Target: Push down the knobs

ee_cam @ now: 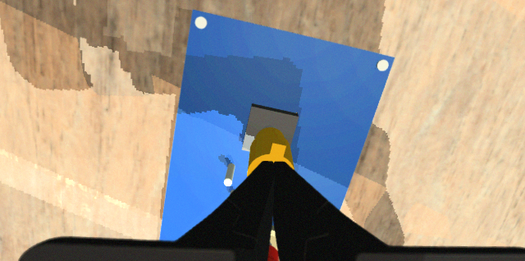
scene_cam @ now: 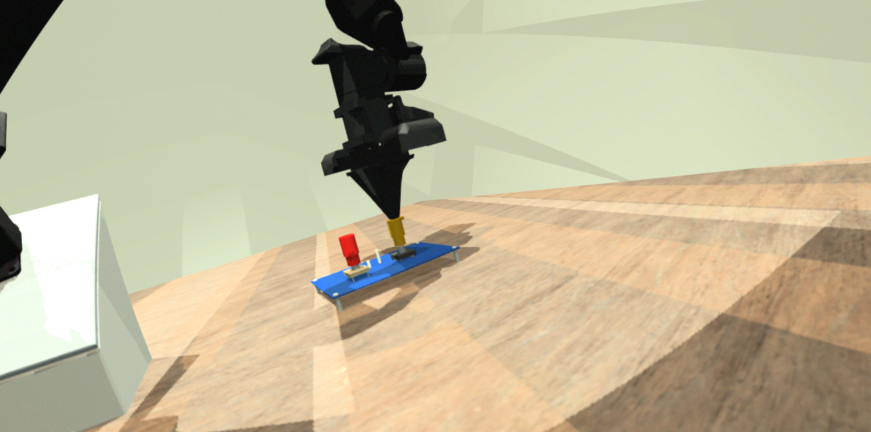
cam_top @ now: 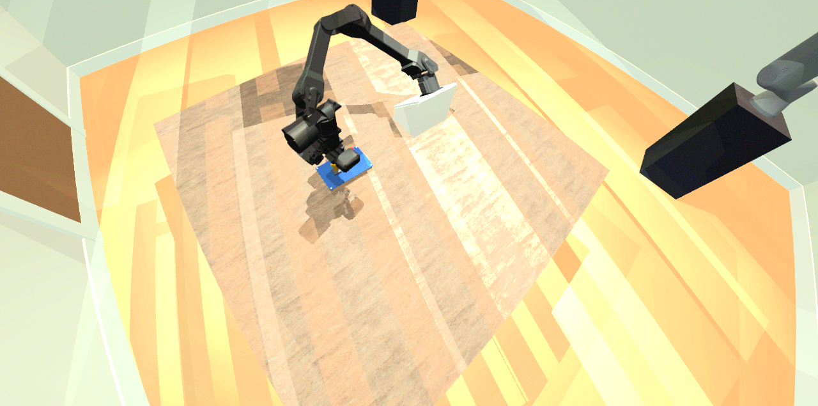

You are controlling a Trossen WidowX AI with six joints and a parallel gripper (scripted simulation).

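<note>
My gripper tip is now 1 cm above the yellow knob. Also, from my gripper tip: red knob (7 cm behind, 2 cm below).
</note>
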